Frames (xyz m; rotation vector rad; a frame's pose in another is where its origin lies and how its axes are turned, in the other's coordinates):
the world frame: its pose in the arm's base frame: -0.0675 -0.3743 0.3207 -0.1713 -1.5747 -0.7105
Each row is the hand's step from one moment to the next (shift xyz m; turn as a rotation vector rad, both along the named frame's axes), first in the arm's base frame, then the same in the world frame.
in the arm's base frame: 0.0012 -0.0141 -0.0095 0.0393 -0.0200 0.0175
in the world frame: -0.0049 -0.0138 -0.0088 0.0165 0.0100 -0.0434
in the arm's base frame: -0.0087 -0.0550 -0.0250 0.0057 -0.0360 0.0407
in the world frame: -0.0057 -0.0564 -0.0225 0.0482 -0.0120 -0.0227
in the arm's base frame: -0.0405 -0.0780 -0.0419 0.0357 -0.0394 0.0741
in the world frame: -0.0099 -0.0965 -0.0083 0.0761 0.0117 -0.0489
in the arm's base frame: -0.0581 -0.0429 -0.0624 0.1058 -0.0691 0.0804
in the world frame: -0.0370 -0.0845 0.0246 0.0802 0.0258 -0.1238
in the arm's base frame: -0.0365 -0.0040 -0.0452 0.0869 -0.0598 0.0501
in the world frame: -0.0358 -0.0369 0.0274 0.0518 0.0135 -0.1038
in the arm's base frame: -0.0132 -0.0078 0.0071 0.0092 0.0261 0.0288
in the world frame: 0.0110 -0.0105 0.0073 0.0179 0.0350 0.0069
